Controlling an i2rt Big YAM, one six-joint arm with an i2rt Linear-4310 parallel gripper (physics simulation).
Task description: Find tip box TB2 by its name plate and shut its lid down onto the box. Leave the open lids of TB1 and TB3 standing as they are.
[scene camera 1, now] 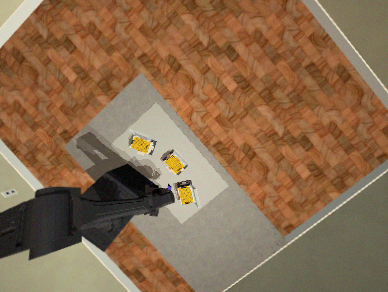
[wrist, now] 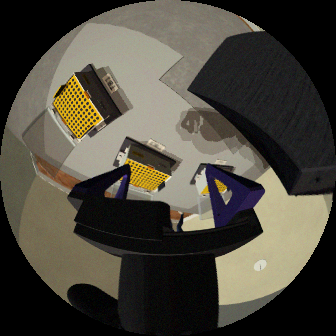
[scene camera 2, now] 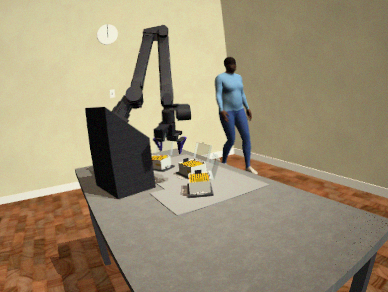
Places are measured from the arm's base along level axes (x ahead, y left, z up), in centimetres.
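Where they show: gripper, fingertip midpoint: (scene camera 1: 160,183) (wrist: 167,167) (scene camera 2: 170,152); arm's base at its link origin: (scene camera 2: 116,120).
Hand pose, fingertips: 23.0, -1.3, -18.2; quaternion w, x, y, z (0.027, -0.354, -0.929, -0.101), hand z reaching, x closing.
Observation:
Each offset is from my fingertips to the top centre of the thing, as dx, dy, dz. "*": to the spot under its first point. Level surfaces: height alone.
Tip box TB2 @[-0.6, +27.9, -6.9] (scene camera 1: 141,145) (scene camera 2: 161,161) (wrist: 204,188) stands farthest from scene camera 2, with yellow tips showing. Its name plate @[* -5.8, +24.2, -14.2] (wrist: 220,162) is too small to read clearly; its clear lid @[* +6.7, +29.9, -4.5] (wrist: 205,206) stands open. TB3 @[+11.6, +5.1, -6.9] (scene camera 1: 174,163) (scene camera 2: 193,168) (wrist: 148,175) is in the middle, its clear lid (scene camera 2: 202,151) upright. TB1 @[+6.6, -16.9, -6.9] (scene camera 1: 185,195) (scene camera 2: 200,186) (wrist: 78,106) is nearest scene camera 2, its plate @[* +0.1, -14.6, -14.2] (wrist: 110,82) facing up, its clear lid (wrist: 49,136) open. My gripper (scene camera 2: 170,151) (wrist: 167,167) is open and empty, above box height; the right finger partly hides TB2 in the wrist view.
A tall black block (scene camera 2: 120,155) (wrist: 265,100) stands beside the pale mat @[dz -14.3] (scene camera 1: 156,112) (scene camera 2: 240,191) on the grey table @[dz -14.7] (scene camera 2: 225,240). In the wrist view it is close on the right. A person (scene camera 2: 231,95) stands beyond the table, near the wall.

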